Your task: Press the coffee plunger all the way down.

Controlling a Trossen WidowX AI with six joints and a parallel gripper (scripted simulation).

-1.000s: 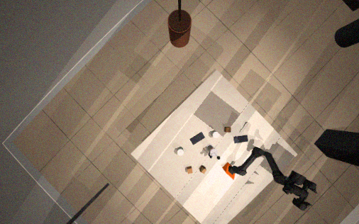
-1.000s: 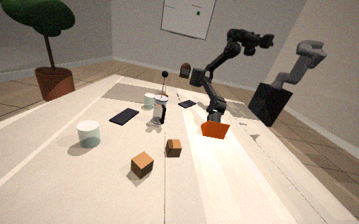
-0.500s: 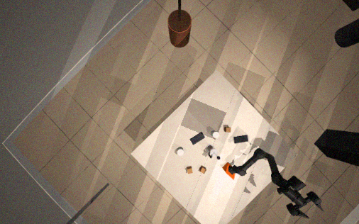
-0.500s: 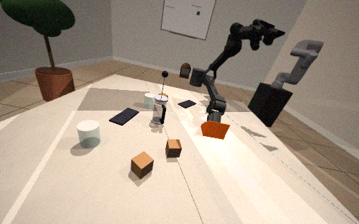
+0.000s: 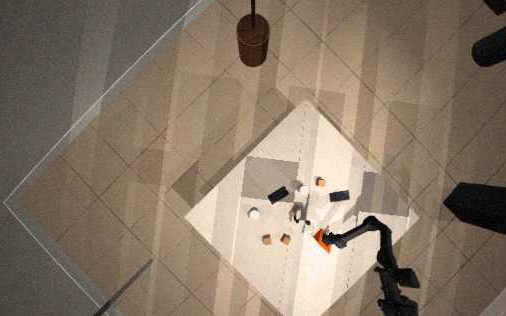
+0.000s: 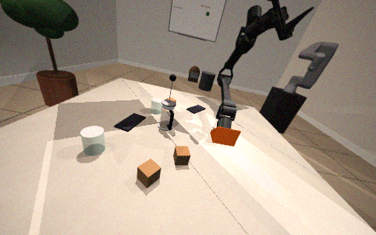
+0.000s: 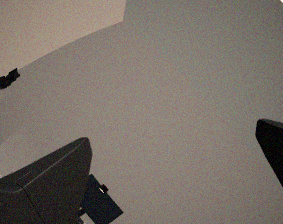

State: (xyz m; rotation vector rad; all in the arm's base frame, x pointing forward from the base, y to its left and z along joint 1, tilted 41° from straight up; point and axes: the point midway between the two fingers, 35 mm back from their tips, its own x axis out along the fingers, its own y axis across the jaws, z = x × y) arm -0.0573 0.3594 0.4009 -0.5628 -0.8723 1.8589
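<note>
My gripper tip is now 480 mm above the glass coffee press, 370 mm short of it and 30 mm to the left of it.
</note>
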